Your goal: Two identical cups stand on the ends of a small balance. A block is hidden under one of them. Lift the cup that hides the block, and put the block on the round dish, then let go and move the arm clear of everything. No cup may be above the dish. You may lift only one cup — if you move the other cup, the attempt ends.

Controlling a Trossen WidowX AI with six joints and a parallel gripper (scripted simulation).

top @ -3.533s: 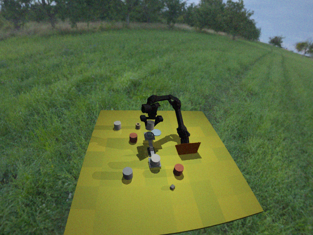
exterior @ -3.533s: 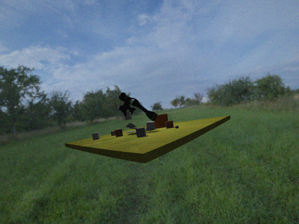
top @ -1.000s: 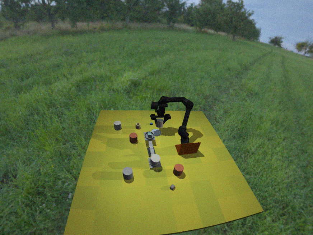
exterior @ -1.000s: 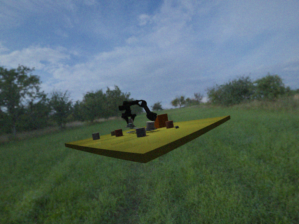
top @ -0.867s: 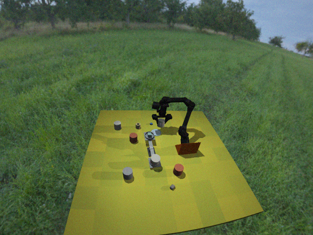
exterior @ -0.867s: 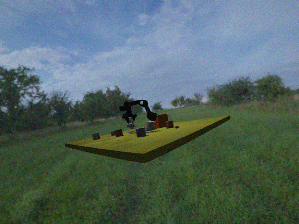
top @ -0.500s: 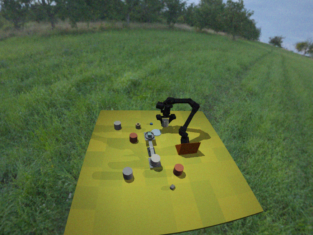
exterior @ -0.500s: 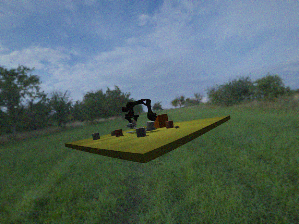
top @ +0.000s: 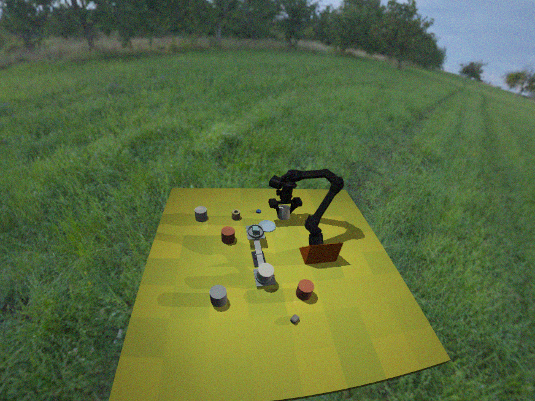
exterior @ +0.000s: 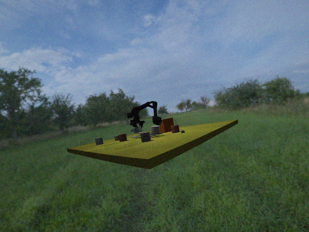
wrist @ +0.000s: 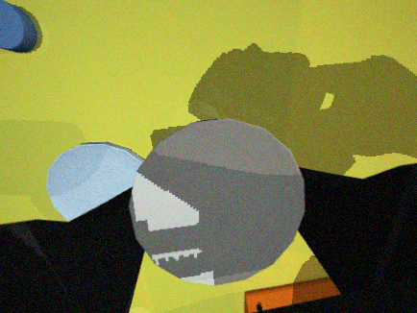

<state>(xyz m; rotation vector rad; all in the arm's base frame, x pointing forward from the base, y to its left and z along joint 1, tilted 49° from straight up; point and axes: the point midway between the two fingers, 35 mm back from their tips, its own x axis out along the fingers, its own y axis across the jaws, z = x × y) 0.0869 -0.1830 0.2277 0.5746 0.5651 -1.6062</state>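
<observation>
Right now the pale teal block is 200 mm ahead of my gripper tip, 140 mm to the left of it and 30 mm above it. Also, from my gripper tip: tan spool (270 mm ahead, 70 mm to the right, 40 mm below); small balance (260 mm to the left, 210 mm ahead, 40 mm below); pale blue round dish (100 mm ahead, 60 mm below, 30 mm to the left).
</observation>
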